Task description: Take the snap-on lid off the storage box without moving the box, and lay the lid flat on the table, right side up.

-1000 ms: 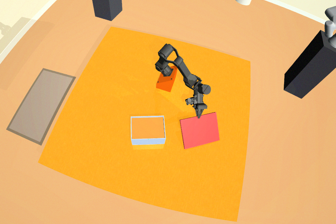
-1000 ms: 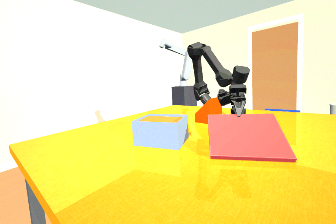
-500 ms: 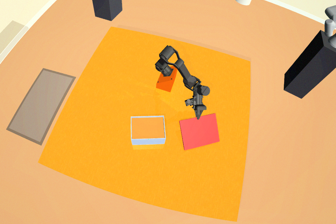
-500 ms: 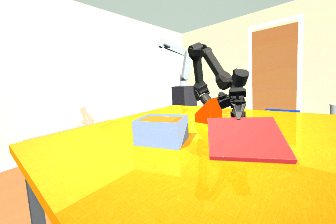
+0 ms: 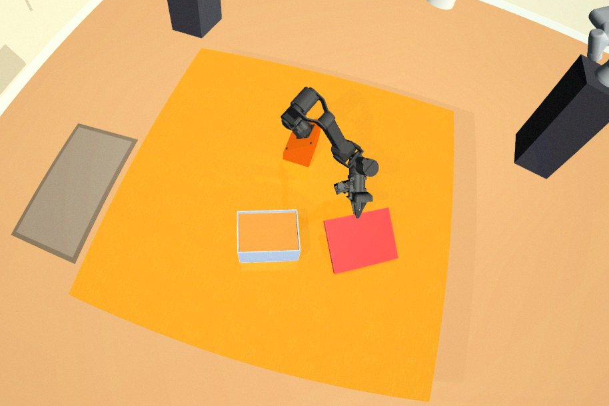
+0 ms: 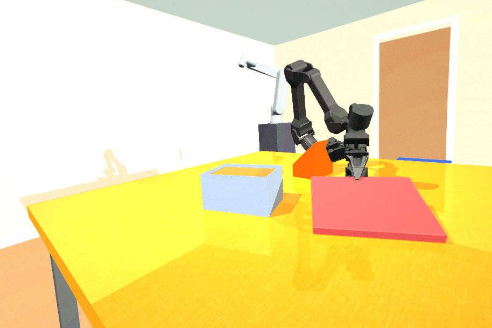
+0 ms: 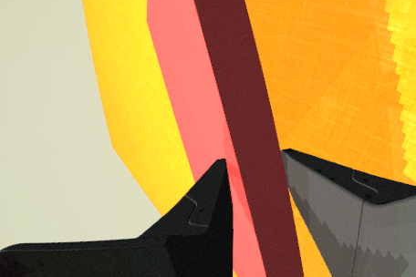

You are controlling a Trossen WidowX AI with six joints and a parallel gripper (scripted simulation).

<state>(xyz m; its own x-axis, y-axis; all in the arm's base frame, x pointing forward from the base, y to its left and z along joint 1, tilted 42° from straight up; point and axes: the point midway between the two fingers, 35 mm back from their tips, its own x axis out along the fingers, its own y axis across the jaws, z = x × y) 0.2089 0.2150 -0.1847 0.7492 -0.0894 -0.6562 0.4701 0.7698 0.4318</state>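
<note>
Right now my gripper tip is 6 cm short of the red lid, 5 cm to the right of it and 2 cm above it. The rest, counted from my gripper tip: pale blue storage box 19 cm ahead, 25 cm to the right, 2 cm below.
</note>
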